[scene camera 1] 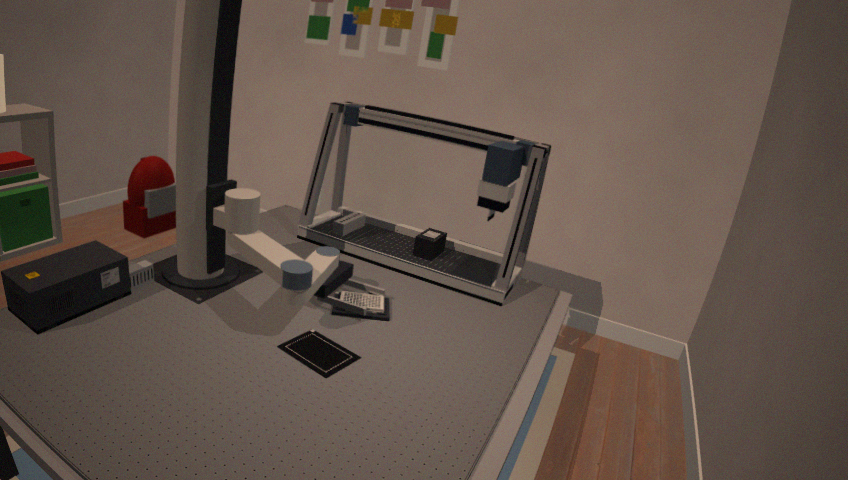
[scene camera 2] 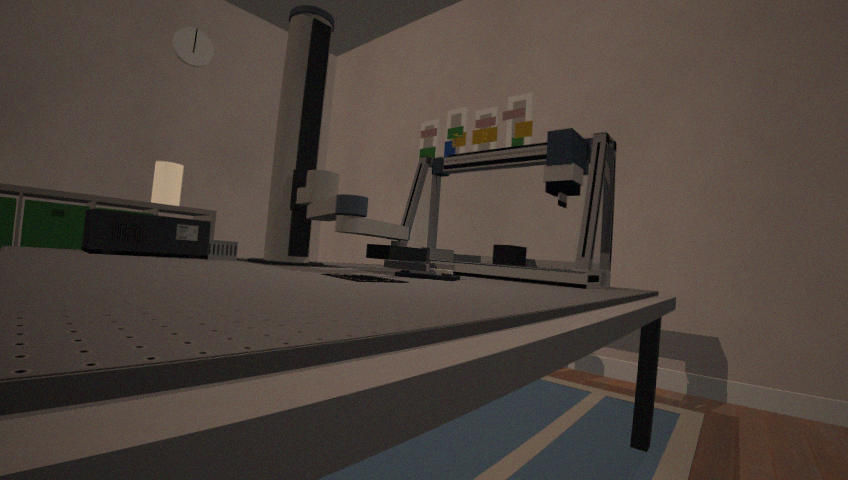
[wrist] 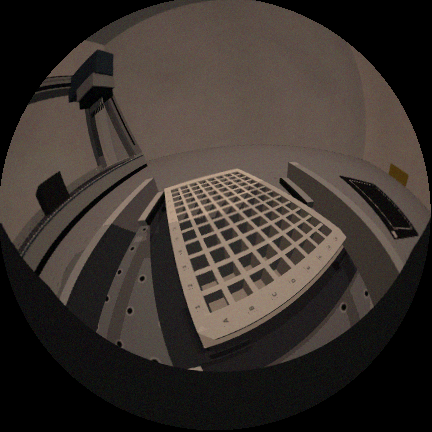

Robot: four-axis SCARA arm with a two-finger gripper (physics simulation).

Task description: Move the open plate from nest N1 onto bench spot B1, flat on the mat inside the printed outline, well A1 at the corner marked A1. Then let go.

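Pixels of known places: gripper, fingertip midpoint: (scene camera 1: 375, 302) (scene camera 2: 442, 268) (wrist: 221, 176); arm's base, origin of the base link: (scene camera 1: 200, 274).
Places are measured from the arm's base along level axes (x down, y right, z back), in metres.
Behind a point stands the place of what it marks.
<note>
The open plate (scene camera 1: 361, 301) @(x -0.036, y -0.150, z -0.506 m) (wrist: 240, 235) @(x -0.039, y -0.148, z -0.479 m), pale with a grid of square wells, lies level at nest N1 (scene camera 1: 374, 317) @(x -0.021, y -0.117, z -0.569 m) (scene camera 2: 449, 277) @(x -0.022, y -0.131, z -0.595 m) (wrist: 167, 290) @(x -0.025, y -0.184, z -0.454 m), a dark low base. Whether it touches the nest is too small to tell. Its letter A and number 1 corner is at the near left end in the wrist view. My gripper (scene camera 1: 360, 297) @(x -0.043, y -0.160, z -0.545 m) (wrist: 221, 176) @(x -0.043, y -0.160, z -0.545 m) is shut on the plate, one finger along each long side. The B1 mat (scene camera 1: 319, 353) @(x -0.015, y 0.120, z -0.545 m) (scene camera 2: 364, 277) @(x -0.015, y 0.109, z -0.535 m) (wrist: 382, 205) @(x -0.015, y 0.093, z -0.527 m) is black with a thin pale outline; a small pale mark shows at one corner. The mat lies apart from the nest, nearer scene camera 1.
A gantry frame (scene camera 1: 416, 274) @(x -0.027, y -0.450, z -0.545 m) (scene camera 2: 511, 274) @(x -0.034, y -0.450, z -0.607 m) with a hanging tool head (scene camera 1: 502, 163) @(x -0.455, y -0.465, z -0.752 m) (scene camera 2: 565, 148) @(x -0.438, y -0.465, z -0.759 m) (wrist: 95, 75) @(x -0.377, y -0.469, z -0.703 m) stands behind the nest. A black block (scene camera 1: 429, 243) @(x -0.121, y -0.515, z -0.549 m) (scene camera 2: 509, 254) @(x -0.100, y -0.515, z -0.560 m) (wrist: 52, 193) @(x -0.094, y -0.515, z -0.524 m) sits on its deck. A dark box (scene camera 1: 65, 285) @(x -0.114, y 0.452, z 0.035 m) (scene camera 2: 145, 231) @(x -0.081, y 0.425, z 0.034 m) stands left of the arm's column (scene camera 1: 199, 148) @(x -0.419, y 0.055, z -0.051 m) (scene camera 2: 297, 136) @(x -0.432, y 0.040, z -0.064 m).
</note>
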